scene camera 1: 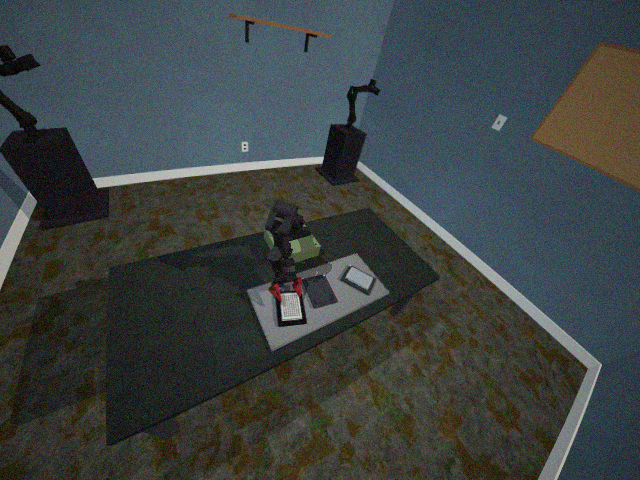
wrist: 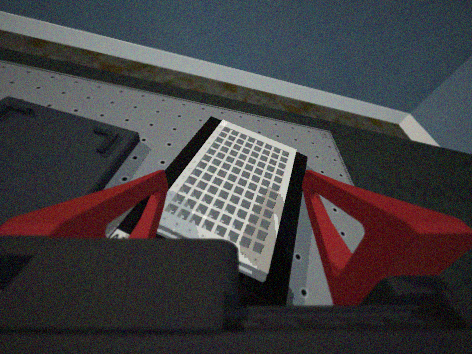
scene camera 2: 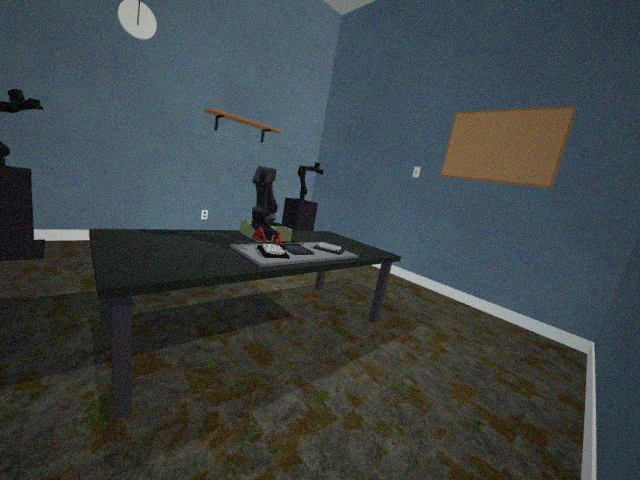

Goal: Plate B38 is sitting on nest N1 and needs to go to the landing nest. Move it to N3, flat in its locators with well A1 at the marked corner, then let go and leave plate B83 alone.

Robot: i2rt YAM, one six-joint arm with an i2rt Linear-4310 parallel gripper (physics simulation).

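Note:
A white multi-well plate sits on a black nest at the left of the grey board, presumably B38 on N1; its label is not readable. My gripper is open, with its red fingers on either side of the plate near its arm-side end, not visibly touching it. An empty dark nest with raised corner locators lies beside it. Another pale plate sits on a nest at the right, presumably B83. The marked corner cannot be made out.
The perforated grey board lies on the dark table. A green box-like object stands behind it by the arm's base. Two other arms stand on black pedestals off the table.

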